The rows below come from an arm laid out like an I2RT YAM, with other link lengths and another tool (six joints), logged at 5 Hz.
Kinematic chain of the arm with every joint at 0, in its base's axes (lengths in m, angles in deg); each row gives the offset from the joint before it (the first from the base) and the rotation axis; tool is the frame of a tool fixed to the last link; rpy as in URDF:
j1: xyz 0 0 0.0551 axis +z
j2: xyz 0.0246 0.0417 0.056 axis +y
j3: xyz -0.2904 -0.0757 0 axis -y
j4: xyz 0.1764 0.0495 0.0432 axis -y
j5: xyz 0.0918 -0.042 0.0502 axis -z
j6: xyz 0.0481 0 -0.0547 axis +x
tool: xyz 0.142 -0.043 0.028 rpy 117 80 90
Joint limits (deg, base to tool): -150..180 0..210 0..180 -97..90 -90..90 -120..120
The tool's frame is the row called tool.
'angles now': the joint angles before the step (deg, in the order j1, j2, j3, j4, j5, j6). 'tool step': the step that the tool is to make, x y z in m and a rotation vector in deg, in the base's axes. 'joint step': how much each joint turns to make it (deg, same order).
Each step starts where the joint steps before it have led.
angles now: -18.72 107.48 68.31 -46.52 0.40 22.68
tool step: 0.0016 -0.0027 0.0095 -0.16 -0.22 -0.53
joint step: -0.32 -0.43 2.56 -2.73 0.10 0.20
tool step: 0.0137 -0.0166 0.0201 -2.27 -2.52 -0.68
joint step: -1.30 -0.30 5.24 -2.39 1.21 -0.75
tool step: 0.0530 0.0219 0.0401 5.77 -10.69 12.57
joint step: -0.42 -2.04 8.90 -3.68 -11.56 -10.93
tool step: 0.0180 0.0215 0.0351 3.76 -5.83 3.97
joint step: 0.69 -2.25 5.89 -4.34 -6.27 -1.56
